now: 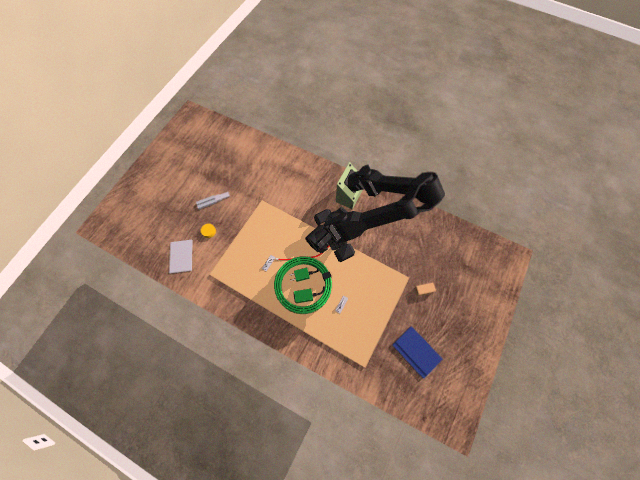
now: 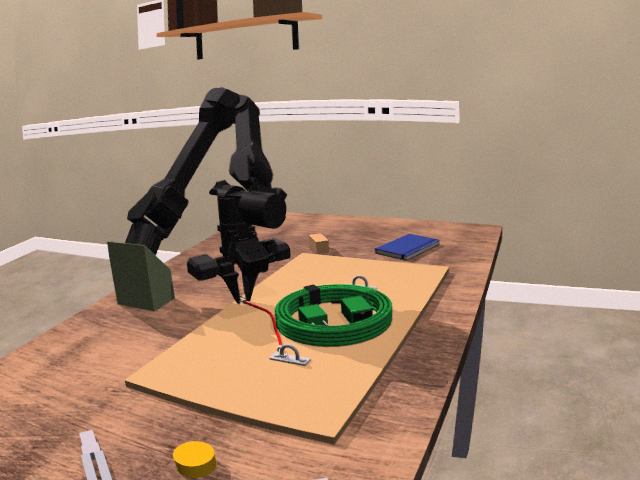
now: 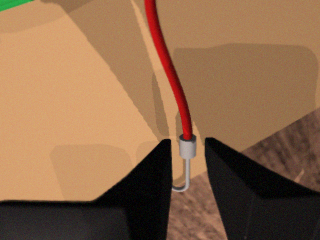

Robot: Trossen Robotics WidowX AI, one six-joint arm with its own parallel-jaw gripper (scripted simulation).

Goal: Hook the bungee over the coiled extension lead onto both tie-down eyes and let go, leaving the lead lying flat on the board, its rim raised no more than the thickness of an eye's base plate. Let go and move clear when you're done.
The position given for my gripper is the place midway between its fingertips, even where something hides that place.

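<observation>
There is my gripper [image 2: 243,302] [image 3: 187,146], visible to me in image 2 and in image 3 as well.
</observation>
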